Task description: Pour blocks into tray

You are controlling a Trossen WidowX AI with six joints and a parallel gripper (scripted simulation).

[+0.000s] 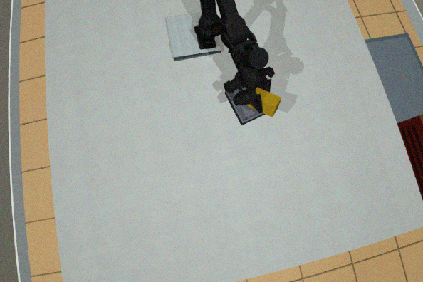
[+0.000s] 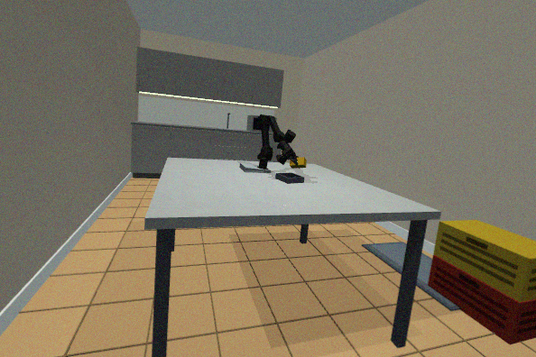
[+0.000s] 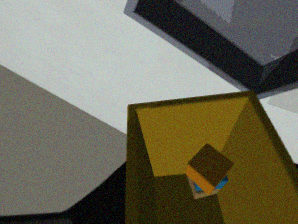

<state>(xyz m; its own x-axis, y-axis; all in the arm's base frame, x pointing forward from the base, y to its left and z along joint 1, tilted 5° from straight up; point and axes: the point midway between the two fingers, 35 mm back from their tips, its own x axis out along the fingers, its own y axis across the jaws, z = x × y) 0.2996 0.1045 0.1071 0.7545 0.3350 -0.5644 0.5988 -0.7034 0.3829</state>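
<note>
My gripper tip is now 2 cm below the square yellow cup and 1 cm to the right of it. The rest, counted from my gripper tip: orange block (2 cm behind, 1 cm above); blue block (2 cm to the left, 1 cm behind).
</note>
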